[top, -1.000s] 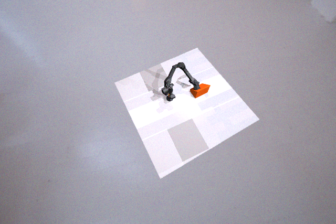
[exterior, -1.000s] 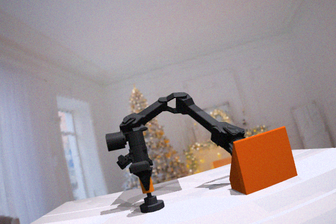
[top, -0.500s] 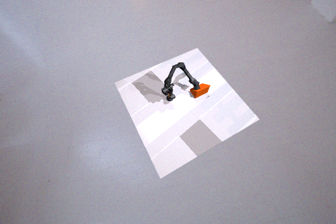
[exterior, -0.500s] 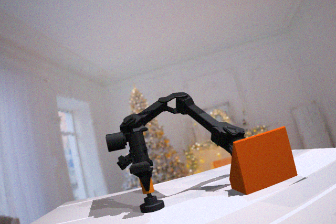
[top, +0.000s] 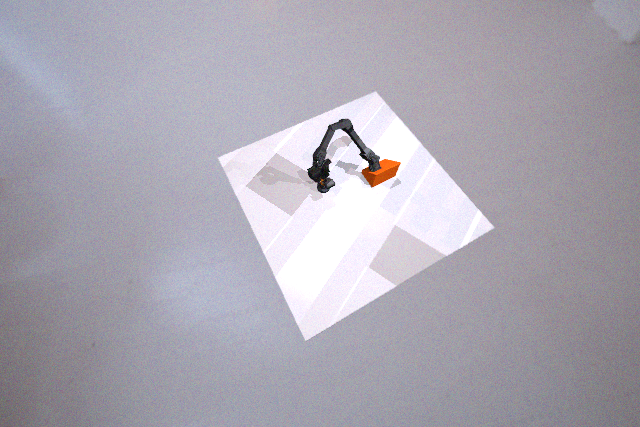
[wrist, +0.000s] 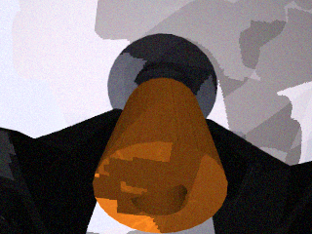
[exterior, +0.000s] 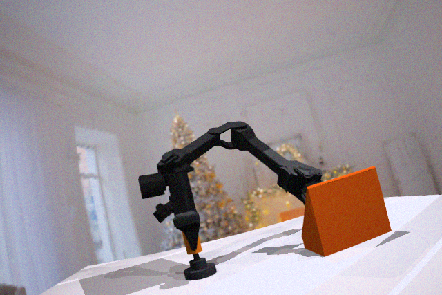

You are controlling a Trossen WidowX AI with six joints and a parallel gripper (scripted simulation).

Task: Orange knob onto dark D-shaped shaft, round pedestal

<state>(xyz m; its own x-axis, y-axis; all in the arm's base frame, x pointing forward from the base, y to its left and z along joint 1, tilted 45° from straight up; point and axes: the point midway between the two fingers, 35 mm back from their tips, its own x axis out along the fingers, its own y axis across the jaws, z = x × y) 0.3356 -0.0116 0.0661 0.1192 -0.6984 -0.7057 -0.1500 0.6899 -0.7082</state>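
My gripper tip is 20 mm below the orange knob. From my gripper tip the other things lie so: dark pedestal (40 mm below).
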